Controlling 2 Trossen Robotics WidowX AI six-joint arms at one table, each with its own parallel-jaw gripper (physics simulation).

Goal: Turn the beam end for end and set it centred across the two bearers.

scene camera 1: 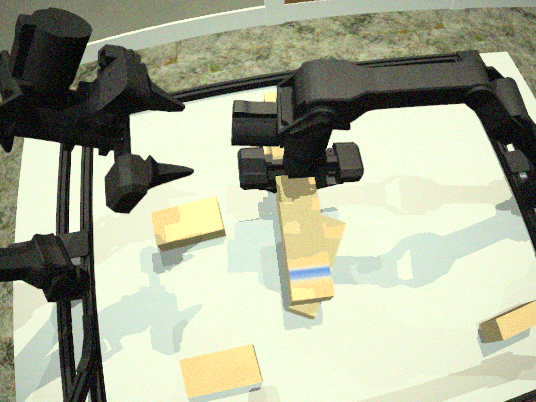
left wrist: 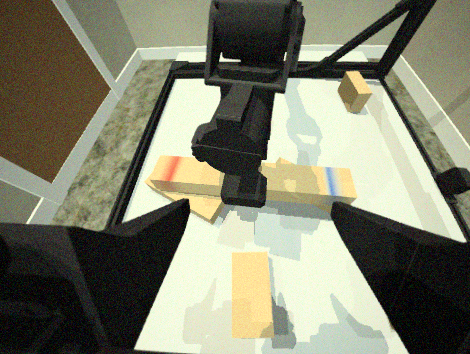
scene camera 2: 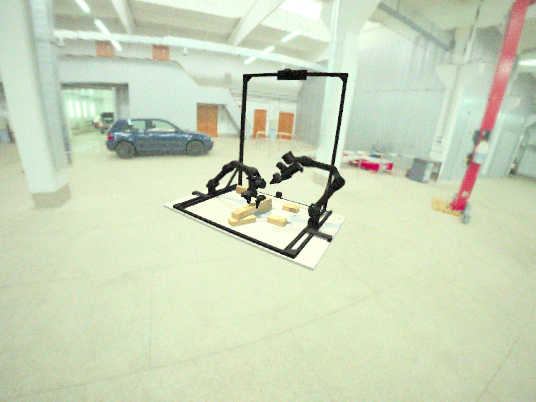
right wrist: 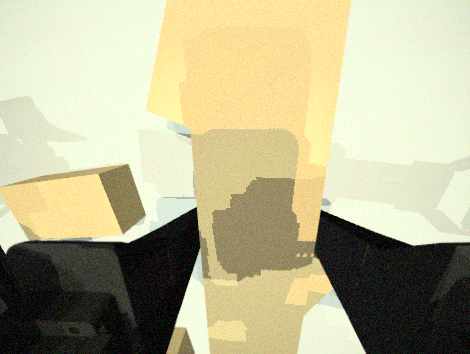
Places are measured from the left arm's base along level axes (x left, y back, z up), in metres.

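Pixels of known places: left gripper, fingertip midpoint: (scene camera 1: 187, 138) (left wrist: 260, 206) (scene camera 2: 272, 182); right gripper, fingertip midpoint: (scene camera 1: 294, 189) (scene camera 2: 253, 207) (right wrist: 253, 211); left arm's base, link origin: (scene camera 1: 73, 282) (scene camera 2: 312, 226); right arm's base, link origin: (scene camera 1: 533, 192) (left wrist: 274, 66) (scene camera 2: 211, 193).
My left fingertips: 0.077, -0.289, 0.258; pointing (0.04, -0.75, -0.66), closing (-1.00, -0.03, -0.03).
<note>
For each thing: its middle in the pictures, then the offset to it from my left fingertips, as dx, dy, dz. "spot": a spot on its surface instead.
- long wooden beam, body centre: (right wrist: 254, 215) (scene camera 1: 294, 187) (left wrist: 248, 179) (scene camera 2: 253, 206) +0.007, -0.137, -0.211
- red-end bearer, body centre: (left wrist: 186, 191) (scene camera 2: 242, 220) +0.145, -0.127, -0.258
- blue-end bearer, surface spot: (scene camera 1: 332, 235) spot: -0.081, -0.182, -0.233
- loose block, body centre: (right wrist: 77, 202) (scene camera 1: 188, 224) (left wrist: 250, 290) (scene camera 2: 276, 220) -0.004, +0.056, -0.258
- second block, body centre: (scene camera 1: 221, 371) (scene camera 2: 290, 208) -0.265, +0.038, -0.258
- third block, body centre: (scene camera 1: 514, 320) (left wrist: 353, 91) -0.303, -0.471, -0.245
The long wooden beam (scene camera 1: 305, 245) (scene camera 2: 243, 212) (left wrist: 300, 182) (right wrist: 250, 85) lies over the two bearers. Its blue-banded end is at the bottom in scene camera 1. Its red-banded end is at left in the left wrist view. The red-end bearer (scene camera 2: 242, 221) (left wrist: 200, 206) (right wrist: 165, 97) and the blue-end bearer (scene camera 1: 332, 235) both sit skewed beneath it and stick out; contact is hidden. My right gripper (scene camera 1: 297, 183) (right wrist: 253, 211) is shut on the beam near its middle. My left gripper (scene camera 1: 188, 139) is open and empty, raised away from the beam.
One loose block (scene camera 1: 192, 222) (scene camera 2: 277, 220) (left wrist: 250, 295) (right wrist: 65, 207) lies beside the beam, below my left gripper. A second block (scene camera 1: 220, 370) (scene camera 2: 291, 207) and a third block (scene camera 1: 515, 320) (left wrist: 355, 92) lie farther off. A black frame (scene camera 2: 243, 125) borders the white table.
</note>
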